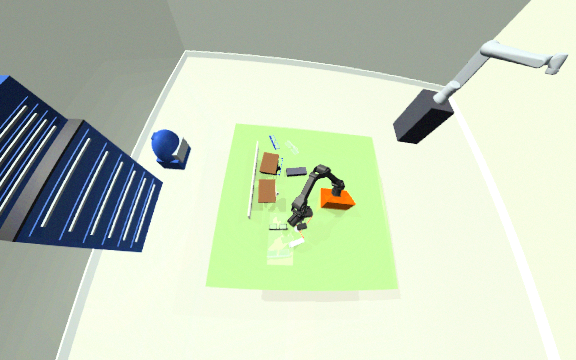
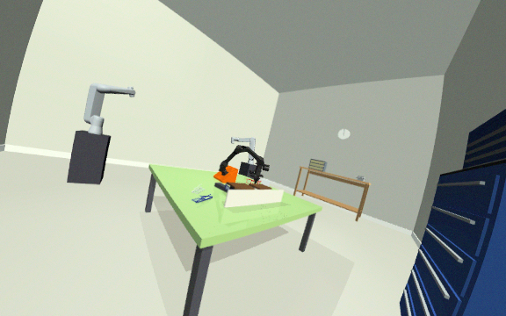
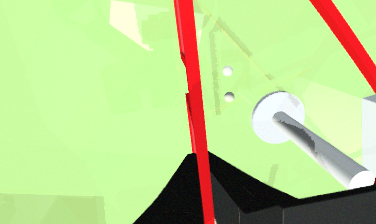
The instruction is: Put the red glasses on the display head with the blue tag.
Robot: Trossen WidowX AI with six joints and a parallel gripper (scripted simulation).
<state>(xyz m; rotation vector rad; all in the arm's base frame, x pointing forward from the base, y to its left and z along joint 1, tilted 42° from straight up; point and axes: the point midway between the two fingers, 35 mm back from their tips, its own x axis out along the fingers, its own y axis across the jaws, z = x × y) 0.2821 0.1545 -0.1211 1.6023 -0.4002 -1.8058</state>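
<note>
The white peg lies 7 cm to the left of my gripper tip, 4 cm below it and 1 cm behind it. Also, from my gripper tip: display head (20 cm ahead, 17 cm to the right, 1 cm below); then long white panel (34 cm ahead, 28 cm to the right, 1 cm below); then dark case (38 cm to the right, 4 cm below, 1 cm ahead).
</note>
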